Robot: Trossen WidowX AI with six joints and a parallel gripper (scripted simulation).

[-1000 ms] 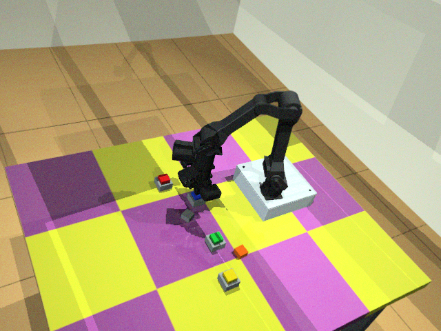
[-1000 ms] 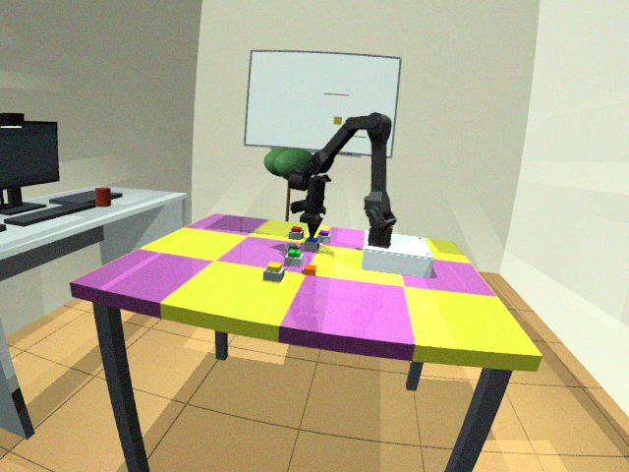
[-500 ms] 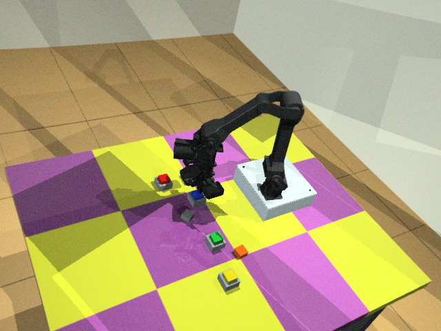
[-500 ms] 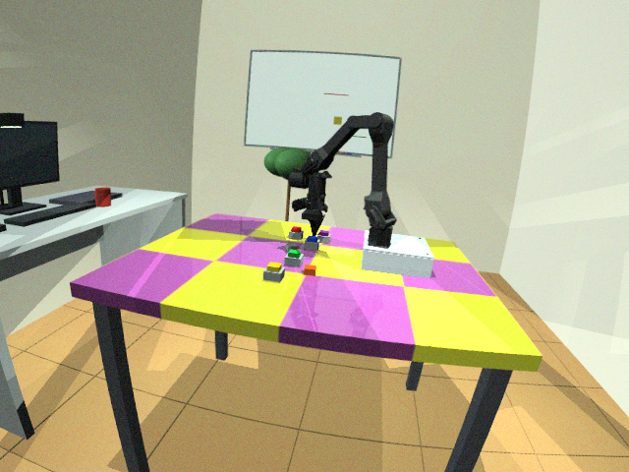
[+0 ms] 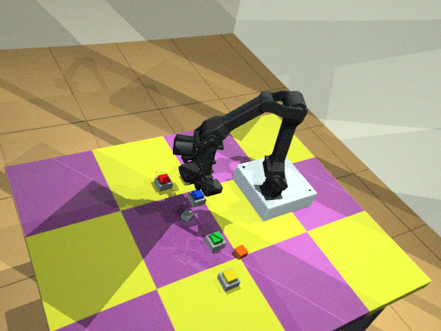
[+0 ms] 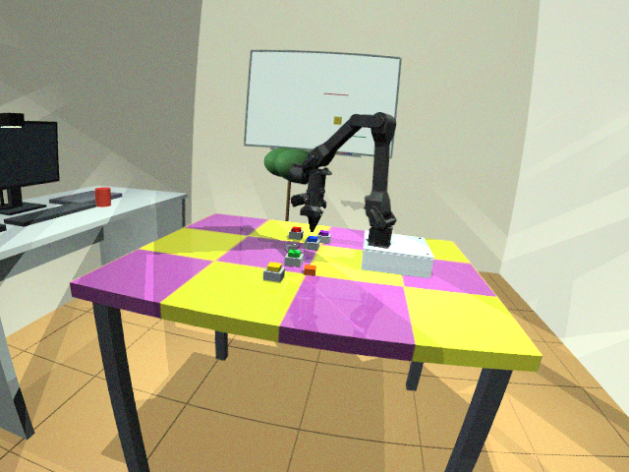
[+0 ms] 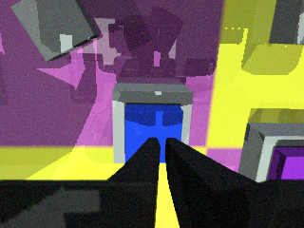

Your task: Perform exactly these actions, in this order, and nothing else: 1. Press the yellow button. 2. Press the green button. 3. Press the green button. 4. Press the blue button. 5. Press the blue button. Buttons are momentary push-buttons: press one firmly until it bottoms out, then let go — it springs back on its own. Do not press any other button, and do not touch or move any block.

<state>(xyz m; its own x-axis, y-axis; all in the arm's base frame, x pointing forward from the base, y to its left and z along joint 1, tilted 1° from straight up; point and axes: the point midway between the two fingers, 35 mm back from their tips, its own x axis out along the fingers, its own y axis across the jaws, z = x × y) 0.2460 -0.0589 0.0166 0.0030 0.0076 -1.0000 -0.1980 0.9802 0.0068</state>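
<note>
Now: gripper tip 20 mm above the blue button. The rest, counted from my gripper tip: red button 90 mm ahead, 80 mm to the right, 20 mm below; then grey block 70 mm to the left, 50 mm below, 40 mm ahead; then purple button 100 mm to the right, 20 mm below, 10 mm behind.
</note>
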